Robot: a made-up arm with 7 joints. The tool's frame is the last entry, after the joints.
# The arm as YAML. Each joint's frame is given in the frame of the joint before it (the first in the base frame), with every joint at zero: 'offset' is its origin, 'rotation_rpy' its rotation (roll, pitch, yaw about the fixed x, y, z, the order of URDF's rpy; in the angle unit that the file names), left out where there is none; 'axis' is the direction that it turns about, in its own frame. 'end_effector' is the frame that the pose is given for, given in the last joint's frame.
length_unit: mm
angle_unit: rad
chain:
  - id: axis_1
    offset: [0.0, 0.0, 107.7]
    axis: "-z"
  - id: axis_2
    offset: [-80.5, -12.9, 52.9]
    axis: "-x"
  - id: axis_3
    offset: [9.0, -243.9, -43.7]
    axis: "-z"
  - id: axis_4
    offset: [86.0, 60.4, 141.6]
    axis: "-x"
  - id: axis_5
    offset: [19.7, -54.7, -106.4]
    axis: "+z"
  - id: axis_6
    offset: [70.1, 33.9, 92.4]
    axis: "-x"
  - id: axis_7
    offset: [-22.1, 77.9, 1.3]
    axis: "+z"
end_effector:
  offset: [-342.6, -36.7, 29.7]
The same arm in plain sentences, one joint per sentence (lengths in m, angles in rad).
The arm has seven revolute joints in a row. What follows holds with every joint at zero, and every direction is one of the base frame's.
Joint 1 lies 0.1077 m along +z from the base frame's origin and turns about -z.
Joint 2 lies 0.0805 m along -x and 0.0129 m along -y and 0.0529 m along +z from joint 1 and turns about -x.
Joint 3 lies 0.009 m along +x and 0.2439 m along -y and 0.0437 m along -z from joint 2 and turns about -z.
Joint 4 lies 0.086 m along +x and 0.0604 m along +y and 0.1416 m along +z from joint 3 and turns about -x.
Joint 5 lies 0.0197 m along +x and 0.0547 m along -y and 0.1064 m along -z from joint 4 and turns about +z.
Joint 6 lies 0.0701 m along +x and 0.0339 m along +y and 0.0924 m along +z from joint 5 and turns about -x.
Joint 7 lies 0.0221 m along -x and 0.0779 m along +y and 0.0013 m along +z from joint 6 and turns about +z.
The tool frame, which is the frame that the pose is given for, lies 0.3426 m along -x and 0.0367 m along -y and 0.0297 m along +z from joint 7; its axes are parallel to the base frame's.

